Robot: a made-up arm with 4 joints.
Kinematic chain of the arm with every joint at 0, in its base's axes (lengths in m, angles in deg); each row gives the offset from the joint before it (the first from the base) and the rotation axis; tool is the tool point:
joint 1: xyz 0 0 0.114 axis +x
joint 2: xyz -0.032 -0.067 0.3 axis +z
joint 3: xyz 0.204 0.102 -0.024 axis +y
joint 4: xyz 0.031 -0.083 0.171 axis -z
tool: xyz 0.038 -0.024 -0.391
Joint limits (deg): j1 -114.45..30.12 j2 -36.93..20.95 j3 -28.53..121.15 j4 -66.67..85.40
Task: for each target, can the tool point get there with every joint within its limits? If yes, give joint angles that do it. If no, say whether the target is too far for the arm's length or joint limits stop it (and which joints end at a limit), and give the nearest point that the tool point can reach.
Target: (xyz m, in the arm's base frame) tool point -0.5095 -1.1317 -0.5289
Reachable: no: too far | nearest point 0.2058 -0.2831 0.0476 | short by 1.251 m
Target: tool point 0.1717 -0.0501 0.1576
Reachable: yes | joints 11.32 14.45 10.10 47.44
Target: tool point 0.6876 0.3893 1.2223
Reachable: no: too far | nearest point 0.2662 0.1037 0.4092 | short by 0.959 m
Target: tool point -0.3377 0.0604 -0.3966
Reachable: no: joint limits stop it (at a limit: joint 1, joint 4) | nearest point -0.0586 0.2567 0.0224 | short by 0.540 m
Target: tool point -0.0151 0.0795 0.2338
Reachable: yes | joints -49.71 -0.19 72.51 -42.60
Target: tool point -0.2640 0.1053 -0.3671
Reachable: no: joint limits stop it (at a limit: joint 1, joint 4) | nearest point -0.0551 0.2685 0.0150 | short by 0.465 m
